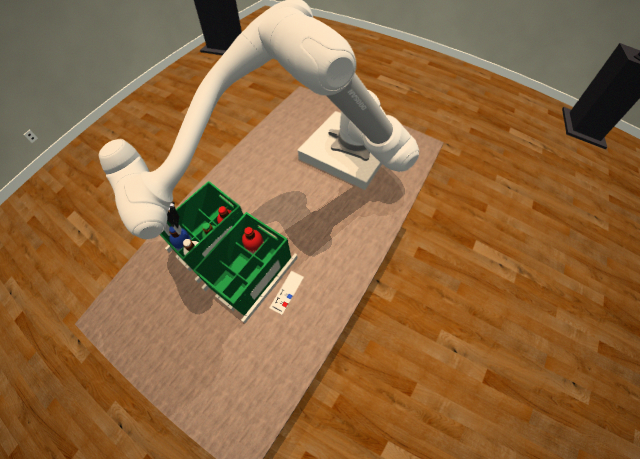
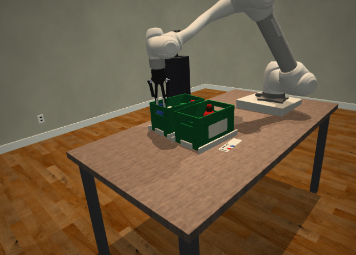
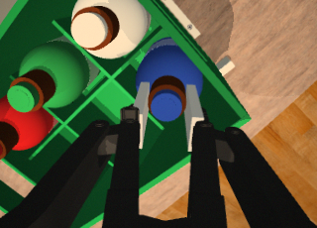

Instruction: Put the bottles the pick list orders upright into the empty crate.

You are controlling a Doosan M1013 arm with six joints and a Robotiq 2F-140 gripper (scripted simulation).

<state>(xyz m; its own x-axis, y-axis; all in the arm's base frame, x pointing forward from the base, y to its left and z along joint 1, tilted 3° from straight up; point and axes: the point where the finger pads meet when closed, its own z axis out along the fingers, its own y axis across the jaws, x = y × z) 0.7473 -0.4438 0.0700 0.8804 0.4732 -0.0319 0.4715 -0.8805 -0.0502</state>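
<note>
My hand is 80 mm above the blue-label bottle. From my hand the other things lie so: white-label bottle: 80 mm to the left, 80 mm below, 20 mm ahead; then pick list: 440 mm to the left, 170 mm below; then green-label bottle: 110 mm to the left, 80 mm below, 60 mm behind.
</note>
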